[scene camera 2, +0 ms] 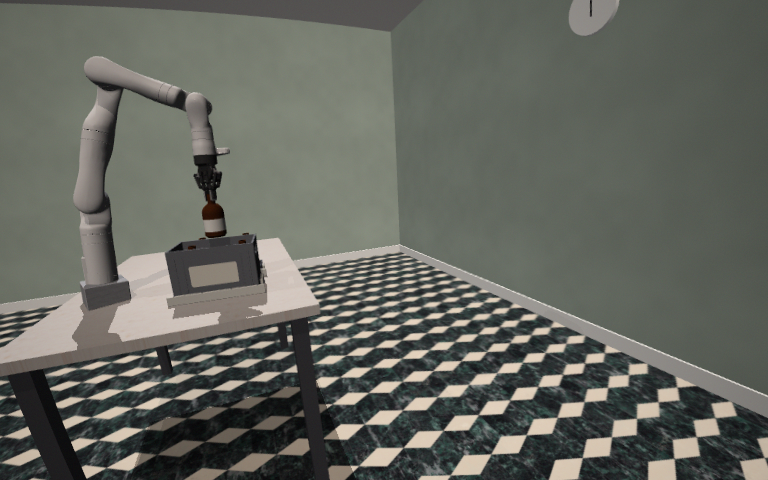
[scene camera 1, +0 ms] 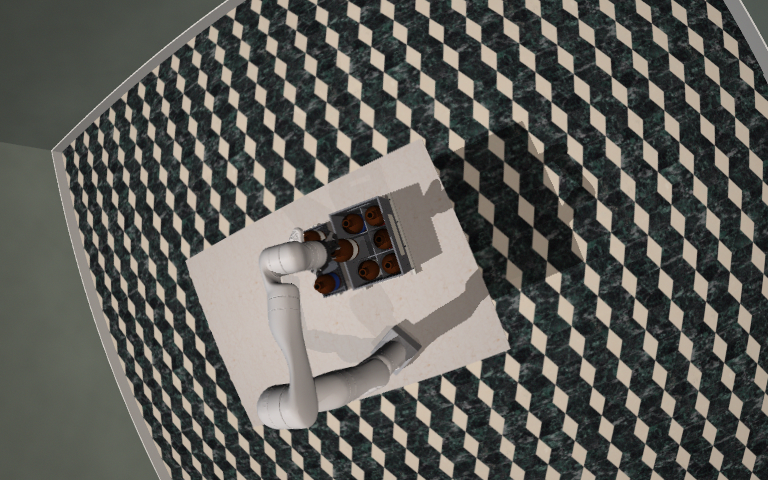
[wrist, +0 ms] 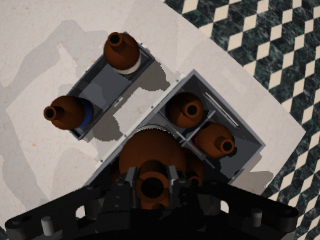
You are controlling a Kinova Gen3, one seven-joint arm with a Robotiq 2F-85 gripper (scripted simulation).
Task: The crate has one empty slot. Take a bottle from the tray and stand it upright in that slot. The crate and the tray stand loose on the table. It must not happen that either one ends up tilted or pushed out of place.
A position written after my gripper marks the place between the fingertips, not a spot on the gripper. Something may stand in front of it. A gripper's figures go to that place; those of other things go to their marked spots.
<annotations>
My gripper [wrist: 152, 177]: 0.17 m from the lens. A brown bottle [wrist: 151, 148] is 0.18 m from the lens. A white-labelled bottle [wrist: 125, 58] is 0.38 m from the lens. A grey crate [wrist: 248, 144]: 0.40 m from the lens. A grey tray [wrist: 100, 84] is 0.49 m from the lens. The marked spots on the grey crate and the grey tray are 0.37 m apart.
</annotations>
